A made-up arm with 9 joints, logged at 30 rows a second.
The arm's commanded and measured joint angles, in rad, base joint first. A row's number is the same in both.
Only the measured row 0 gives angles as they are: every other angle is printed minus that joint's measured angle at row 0.
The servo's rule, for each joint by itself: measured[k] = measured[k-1] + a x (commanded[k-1-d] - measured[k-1]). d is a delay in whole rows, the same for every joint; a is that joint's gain. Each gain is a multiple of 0.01, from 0.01 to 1. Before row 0 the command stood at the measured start. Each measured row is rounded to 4 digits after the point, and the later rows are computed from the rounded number. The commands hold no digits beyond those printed.
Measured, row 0: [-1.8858 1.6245 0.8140 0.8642 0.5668 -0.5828 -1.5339 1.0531 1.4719]
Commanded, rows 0 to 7: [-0.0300 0.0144 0.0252 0.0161 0.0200 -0.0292 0.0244 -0.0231 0.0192]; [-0.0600 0.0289 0.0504 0.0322 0.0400 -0.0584 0.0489 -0.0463 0.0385]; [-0.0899 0.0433 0.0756 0.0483 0.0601 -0.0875 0.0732 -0.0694 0.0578]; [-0.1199 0.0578 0.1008 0.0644 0.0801 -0.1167 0.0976 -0.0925 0.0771]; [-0.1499 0.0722 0.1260 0.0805 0.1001 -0.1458 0.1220 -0.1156 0.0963]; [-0.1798 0.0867 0.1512 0.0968 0.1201 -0.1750 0.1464 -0.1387 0.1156]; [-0.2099 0.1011 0.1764 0.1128 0.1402 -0.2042 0.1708 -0.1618 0.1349]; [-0.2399 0.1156 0.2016 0.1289 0.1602 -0.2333 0.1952 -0.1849 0.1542]
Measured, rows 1 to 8: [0.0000 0.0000 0.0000 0.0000 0.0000 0.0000 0.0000 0.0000 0.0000]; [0.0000 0.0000 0.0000 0.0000 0.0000 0.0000 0.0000 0.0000 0.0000]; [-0.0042 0.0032 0.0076 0.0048 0.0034 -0.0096 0.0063 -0.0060 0.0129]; [-0.0120 0.0089 0.0204 0.0130 0.0096 -0.0257 0.0174 -0.0165 0.0301]; [-0.0229 0.0165 0.0370 0.0236 0.0182 -0.0461 0.0319 -0.0303 0.0487]; [-0.0365 0.0256 0.0561 0.0358 0.0287 -0.0694 0.0490 -0.0465 0.0677]; [-0.0524 0.0359 0.0771 0.0492 0.0408 -0.0946 0.0680 -0.0645 0.0869]; [-0.0702 0.0471 0.0993 0.0635 0.0543 -0.1211 0.0884 -0.0838 0.1061]
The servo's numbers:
d 2
a 0.14 0.22 0.30 0.30 0.17 0.33 0.26 0.26 0.67

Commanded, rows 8 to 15: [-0.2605 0.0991 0.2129 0.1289 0.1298 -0.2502 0.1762 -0.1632 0.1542]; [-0.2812 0.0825 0.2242 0.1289 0.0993 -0.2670 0.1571 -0.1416 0.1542]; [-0.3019 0.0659 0.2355 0.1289 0.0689 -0.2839 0.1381 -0.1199 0.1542]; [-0.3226 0.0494 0.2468 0.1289 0.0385 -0.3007 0.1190 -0.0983 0.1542]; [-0.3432 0.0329 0.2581 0.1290 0.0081 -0.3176 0.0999 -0.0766 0.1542]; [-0.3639 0.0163 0.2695 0.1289 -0.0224 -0.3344 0.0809 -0.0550 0.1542]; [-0.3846 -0.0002 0.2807 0.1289 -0.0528 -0.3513 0.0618 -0.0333 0.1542]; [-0.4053 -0.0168 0.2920 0.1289 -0.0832 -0.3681 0.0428 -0.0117 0.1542]
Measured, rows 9 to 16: [-0.0898 0.0590 0.1224 0.0783 0.0689 -0.1485 0.1098 -0.1041 0.1254]; [-0.1108 0.0715 0.1462 0.0935 0.0844 -0.1765 0.1320 -0.1251 0.1447]; [-0.1318 0.0776 0.1662 0.1041 0.0921 -0.2008 0.1435 -0.1350 0.1511]; [-0.1527 0.0787 0.1836 0.1115 0.0933 -0.2226 0.1470 -0.1367 0.1532]; [-0.1736 0.0759 0.1992 0.1167 0.0892 -0.2428 0.1447 -0.1323 0.1539]; [-0.1945 0.0701 0.2135 0.1204 0.0806 -0.2619 0.1380 -0.1235 0.1541]; [-0.2153 0.0619 0.2269 0.1230 0.0683 -0.2803 0.1281 -0.1113 0.1542]; [-0.2361 0.0519 0.2397 0.1248 0.0529 -0.2982 0.1158 -0.0967 0.1542]
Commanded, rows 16 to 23: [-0.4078 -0.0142 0.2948 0.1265 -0.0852 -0.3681 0.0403 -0.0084 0.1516]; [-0.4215 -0.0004 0.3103 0.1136 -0.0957 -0.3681 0.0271 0.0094 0.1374]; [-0.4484 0.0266 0.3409 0.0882 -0.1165 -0.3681 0.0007 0.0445 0.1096]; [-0.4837 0.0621 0.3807 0.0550 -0.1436 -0.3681 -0.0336 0.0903 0.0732]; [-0.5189 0.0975 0.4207 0.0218 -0.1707 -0.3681 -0.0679 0.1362 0.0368]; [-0.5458 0.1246 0.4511 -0.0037 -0.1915 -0.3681 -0.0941 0.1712 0.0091]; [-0.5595 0.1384 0.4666 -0.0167 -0.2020 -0.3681 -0.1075 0.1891 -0.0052]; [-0.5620 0.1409 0.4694 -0.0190 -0.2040 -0.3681 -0.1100 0.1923 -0.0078]
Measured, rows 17 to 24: [-0.2569 0.0404 0.2520 0.1260 0.0349 -0.3157 0.1018 -0.0802 0.1542]; [-0.2777 0.0278 0.2640 0.1269 0.0148 -0.3330 0.0865 -0.0624 0.1542]; [-0.2959 0.0186 0.2732 0.1268 -0.0022 -0.3446 0.0745 -0.0484 0.1525]; [-0.3135 0.0144 0.2843 0.1228 -0.0181 -0.3524 0.0622 -0.0334 0.1424]; [-0.3324 0.0171 0.3013 0.1124 -0.0348 -0.3576 0.0462 -0.0131 0.1204]; [-0.3536 0.0270 0.3251 0.0952 -0.0533 -0.3611 0.0255 0.0138 0.0888]; [-0.3767 0.0425 0.3538 0.0732 -0.0733 -0.3634 0.0012 0.0456 0.0540]; [-0.4004 0.0606 0.3830 0.0501 -0.0934 -0.3650 -0.0236 0.0783 0.0239]
